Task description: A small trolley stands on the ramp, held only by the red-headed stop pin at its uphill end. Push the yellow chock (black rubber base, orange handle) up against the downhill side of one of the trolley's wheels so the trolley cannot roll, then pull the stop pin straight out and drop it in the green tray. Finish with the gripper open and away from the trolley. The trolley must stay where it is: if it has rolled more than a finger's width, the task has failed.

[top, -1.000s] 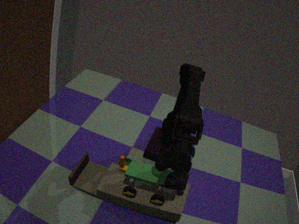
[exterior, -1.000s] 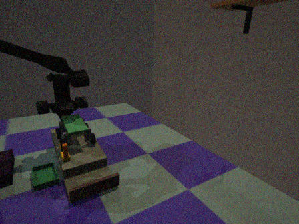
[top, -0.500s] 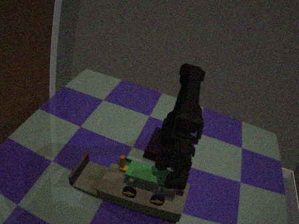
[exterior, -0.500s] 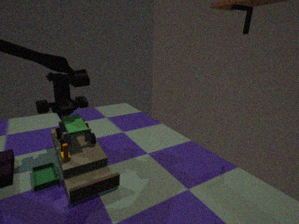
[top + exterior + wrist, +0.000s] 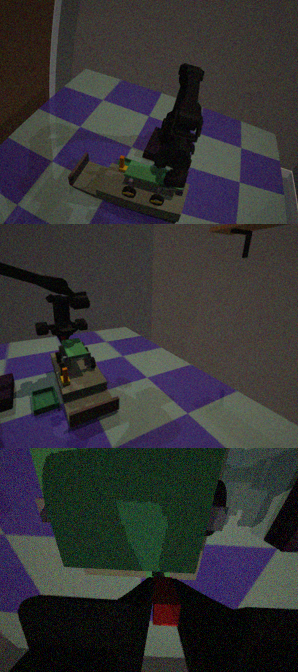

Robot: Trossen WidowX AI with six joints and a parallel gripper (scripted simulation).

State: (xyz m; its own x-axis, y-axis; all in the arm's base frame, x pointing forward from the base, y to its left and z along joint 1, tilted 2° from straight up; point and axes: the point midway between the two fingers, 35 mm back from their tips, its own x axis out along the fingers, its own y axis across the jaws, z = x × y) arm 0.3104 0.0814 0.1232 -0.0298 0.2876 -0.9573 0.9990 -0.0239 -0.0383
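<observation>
My gripper tip is 190 mm to the left of the yellow chock, 60 mm above it and 40 mm past it. Also, from my gripper tip: red-headed stop pin right at my gripper tip; then raised lip 360 mm to the right, 110 mm below, 10 mm ahead; then trolley 100 mm to the right, 30 mm below, 20 mm ahead.
</observation>
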